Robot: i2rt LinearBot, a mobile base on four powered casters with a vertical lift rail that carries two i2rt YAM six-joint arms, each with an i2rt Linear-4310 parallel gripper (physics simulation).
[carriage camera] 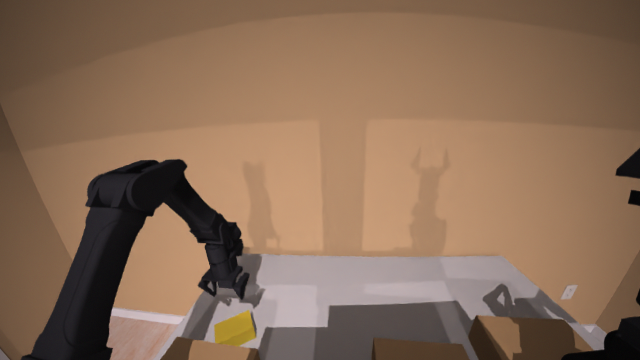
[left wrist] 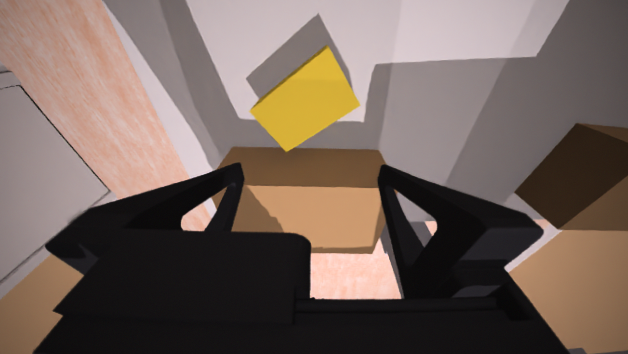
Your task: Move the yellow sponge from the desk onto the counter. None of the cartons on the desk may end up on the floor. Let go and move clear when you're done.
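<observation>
The yellow sponge (carriage camera: 235,328) (left wrist: 306,100) rests on the pale desk (carriage camera: 292,300) (left wrist: 450,30), at the lower left in the carriage view. Its lower corner overlaps the edge of a brown carton (carriage camera: 215,350) (left wrist: 310,215) in the left wrist view; I cannot tell whether they touch. My left gripper (carriage camera: 224,292) (left wrist: 311,171) is open and empty, pointing down above the desk. The sponge shows beyond its fingertips in the left wrist view. My right gripper is barely, if at all, in view at the right edge; a wall shadow shows two spread fingers. I cannot identify the counter.
Two more cartons (carriage camera: 420,350) (carriage camera: 520,335) stand at the lower middle and lower right of the carriage view. Another carton (left wrist: 570,175) shows at the right of the left wrist view. Wooden floor (left wrist: 95,90) and a grey surface (left wrist: 40,165) lie left of the desk.
</observation>
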